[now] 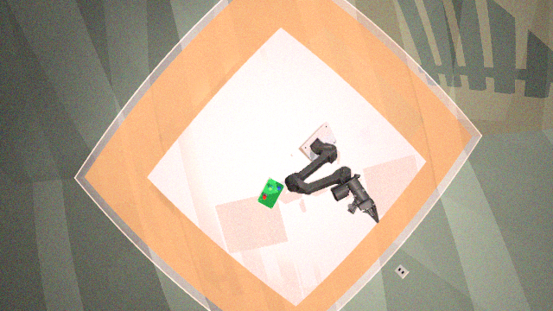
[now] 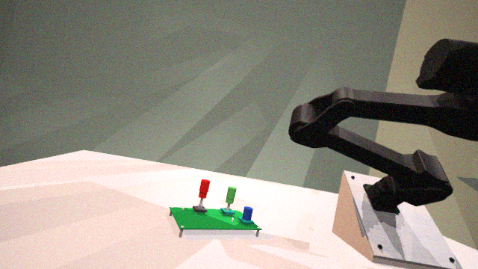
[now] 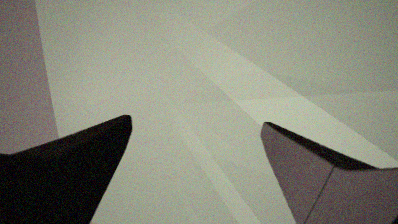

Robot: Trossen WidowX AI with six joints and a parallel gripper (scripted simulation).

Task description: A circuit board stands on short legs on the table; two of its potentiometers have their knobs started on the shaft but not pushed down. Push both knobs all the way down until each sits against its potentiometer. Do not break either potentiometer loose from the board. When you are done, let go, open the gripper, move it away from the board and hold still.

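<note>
My gripper tip is now 39 cm to the left of the green knob, 36 cm above it and 24 cm short of it. From my gripper tip the other things lie so: red knob (38 cm to the right, 36 cm below, 30 cm ahead).
</note>
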